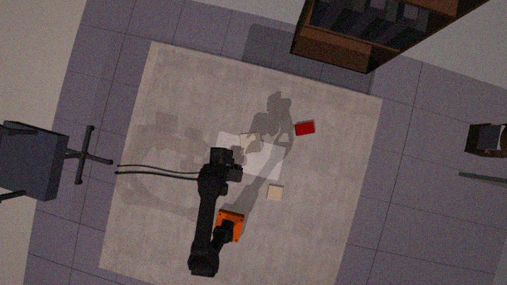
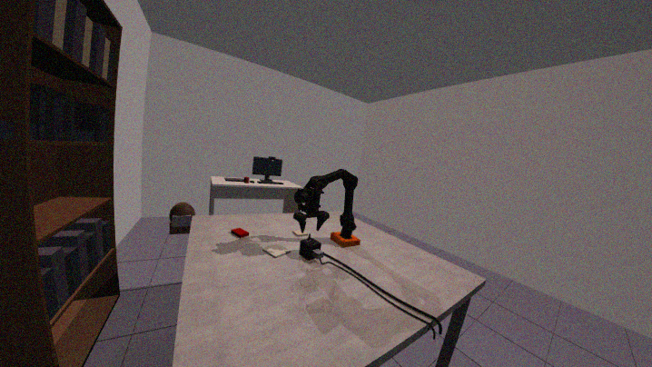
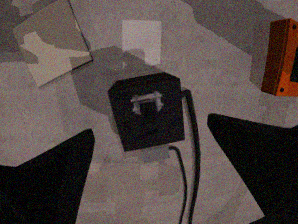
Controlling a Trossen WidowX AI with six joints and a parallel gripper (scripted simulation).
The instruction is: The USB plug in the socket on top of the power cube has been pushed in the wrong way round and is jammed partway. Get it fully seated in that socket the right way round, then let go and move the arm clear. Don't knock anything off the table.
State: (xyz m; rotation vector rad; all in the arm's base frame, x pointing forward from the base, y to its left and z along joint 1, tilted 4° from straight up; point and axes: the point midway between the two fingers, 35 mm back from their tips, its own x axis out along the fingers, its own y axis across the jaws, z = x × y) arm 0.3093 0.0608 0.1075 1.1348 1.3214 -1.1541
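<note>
Now: gripper tip 30 mm above the USB plug. Round my gripper tip: red block: 280 mm ahead, 340 mm to the right, 120 mm below.
</note>
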